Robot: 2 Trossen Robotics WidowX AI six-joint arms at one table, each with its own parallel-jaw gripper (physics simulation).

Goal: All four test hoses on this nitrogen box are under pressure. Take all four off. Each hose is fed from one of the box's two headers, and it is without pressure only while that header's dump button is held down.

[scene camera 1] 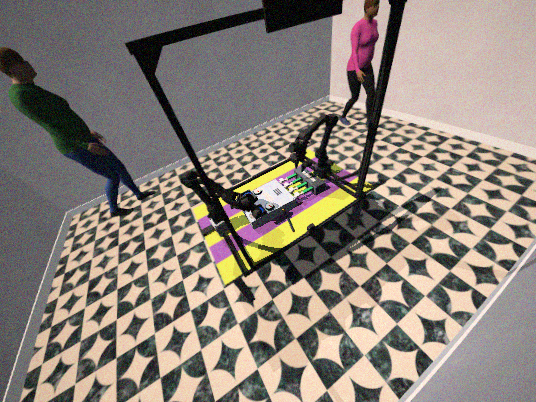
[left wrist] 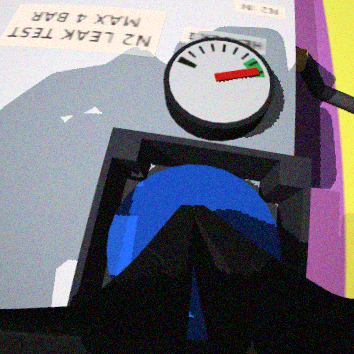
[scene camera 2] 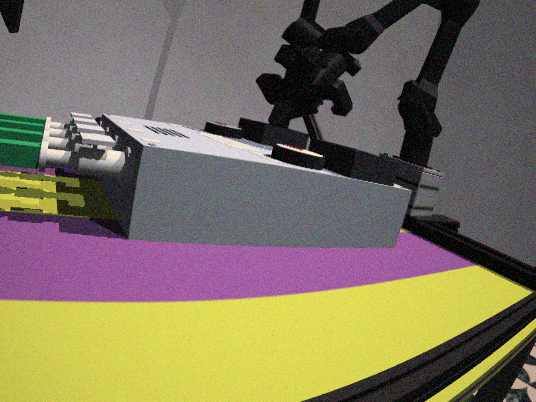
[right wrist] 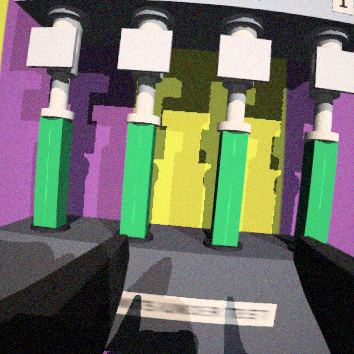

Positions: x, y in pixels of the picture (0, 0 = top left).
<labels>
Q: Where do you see a grey nitrogen box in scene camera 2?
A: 223, 185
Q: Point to a port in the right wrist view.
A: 322, 113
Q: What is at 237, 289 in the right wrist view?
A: A label plate.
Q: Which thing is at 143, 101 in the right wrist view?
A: A port.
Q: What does the right gripper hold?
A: Nothing.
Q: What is the left gripper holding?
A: Nothing.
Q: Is the left gripper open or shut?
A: Shut.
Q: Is the right gripper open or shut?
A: Open.
</labels>
